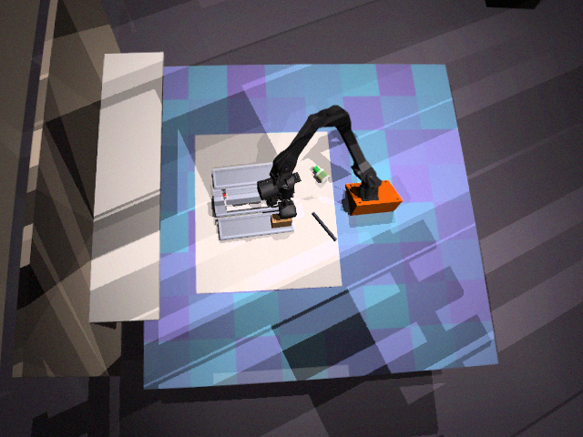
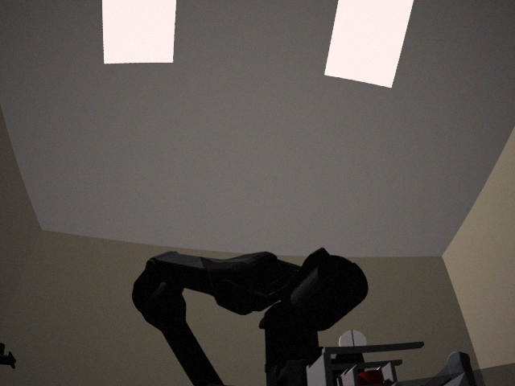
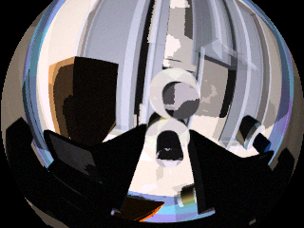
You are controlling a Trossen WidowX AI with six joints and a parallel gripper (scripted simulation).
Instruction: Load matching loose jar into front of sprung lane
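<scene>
My gripper tip is now 10 mm short of the brown box, 80 mm to the right of it and 10 mm below it. Round my gripper tip: black rod 160 mm behind, 100 mm to the left, 30 mm below.
</scene>
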